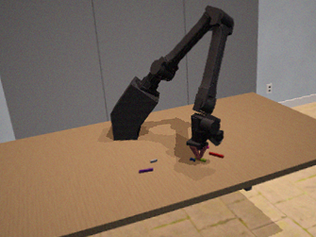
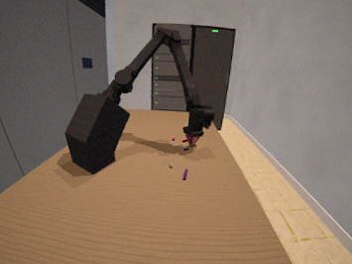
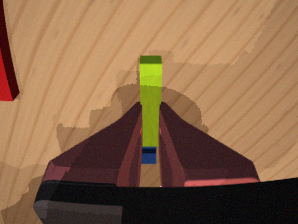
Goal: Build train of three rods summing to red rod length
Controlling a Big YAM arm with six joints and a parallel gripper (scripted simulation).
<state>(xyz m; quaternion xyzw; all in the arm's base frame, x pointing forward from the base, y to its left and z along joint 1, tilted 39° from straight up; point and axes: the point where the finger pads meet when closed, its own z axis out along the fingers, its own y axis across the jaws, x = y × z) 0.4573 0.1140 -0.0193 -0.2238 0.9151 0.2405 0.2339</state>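
My hand is 1 cm short of the lime rod and 1 cm above it. Round my hand: grey rod 10 cm behind, 17 cm to the right, 2 cm below; magenta rod 10 cm behind, 9 cm to the left, 2 cm below; red rod 1 cm behind, 9 cm to the left, 2 cm below.
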